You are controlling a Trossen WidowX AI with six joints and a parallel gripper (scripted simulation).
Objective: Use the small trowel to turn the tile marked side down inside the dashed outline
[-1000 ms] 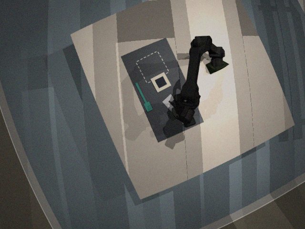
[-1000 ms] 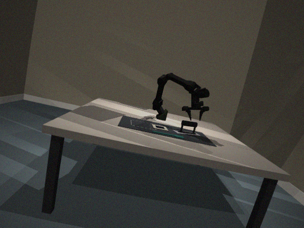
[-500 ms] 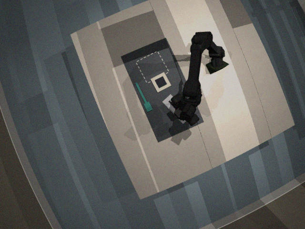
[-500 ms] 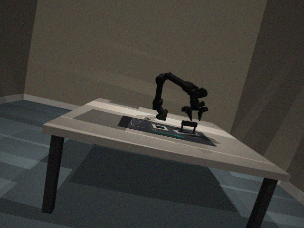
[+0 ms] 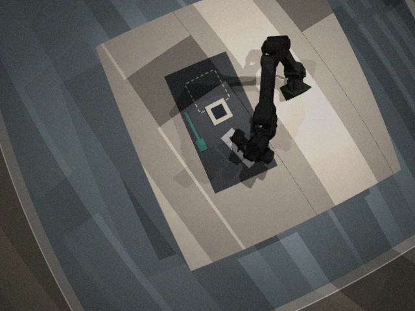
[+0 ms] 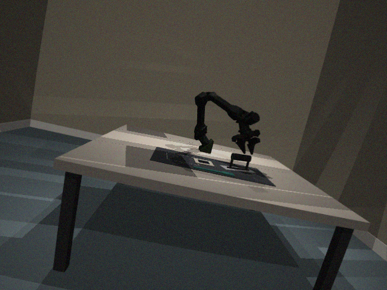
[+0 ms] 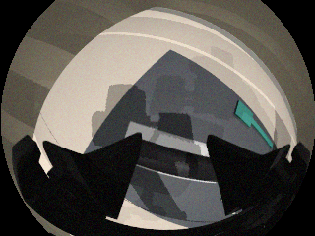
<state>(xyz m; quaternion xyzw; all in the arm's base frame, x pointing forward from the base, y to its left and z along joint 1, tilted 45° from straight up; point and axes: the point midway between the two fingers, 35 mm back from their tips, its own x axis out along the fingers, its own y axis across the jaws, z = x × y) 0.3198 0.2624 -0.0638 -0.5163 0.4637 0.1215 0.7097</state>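
Right now the dark mat is 19 cm to the right of my gripper tip, 12 cm below it and 4 cm ahead of it. Also, from my gripper tip: teal trowel: 18 cm ahead, 15 cm to the right, 10 cm below; tile: 23 cm to the right, 10 cm below, 4 cm ahead.
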